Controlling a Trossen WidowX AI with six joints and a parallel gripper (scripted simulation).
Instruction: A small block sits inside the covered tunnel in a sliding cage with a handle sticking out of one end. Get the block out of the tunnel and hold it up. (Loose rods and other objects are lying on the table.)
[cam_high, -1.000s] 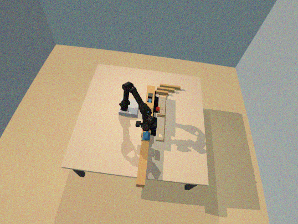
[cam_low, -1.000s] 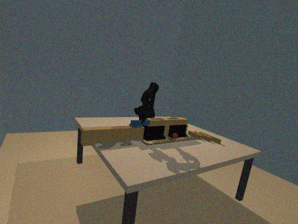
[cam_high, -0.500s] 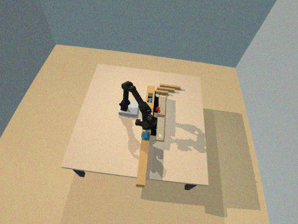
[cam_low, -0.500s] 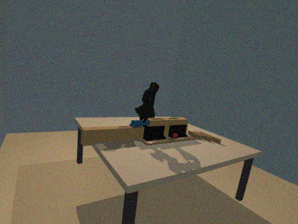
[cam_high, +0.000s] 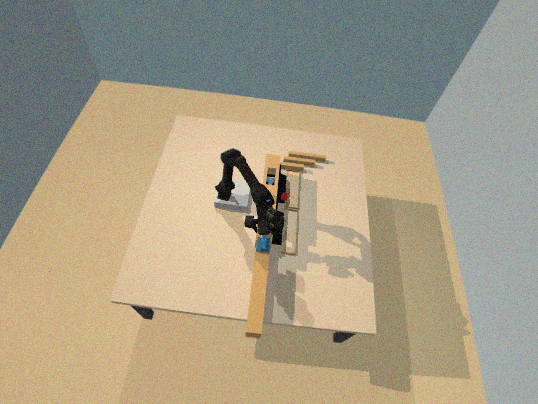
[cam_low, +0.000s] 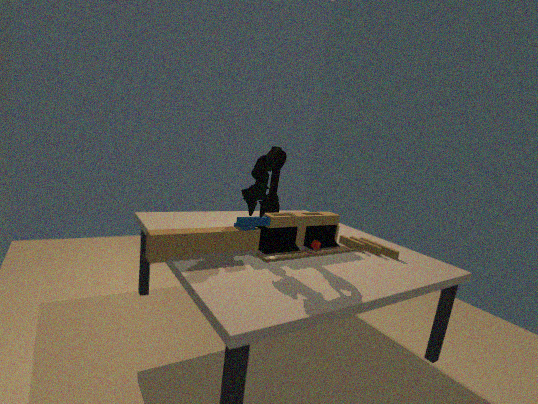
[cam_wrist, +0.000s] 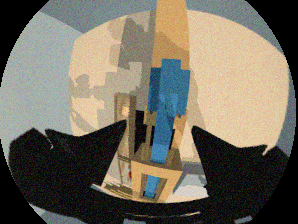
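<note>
Now: gripper tip 8 cm above the wooden tunnel, 5 cm to the right of it and 1 cm short of it. The rest, counted from my gripper tip: small red block (33 cm to the left, 13 cm below, 4 cm ahead).
</note>
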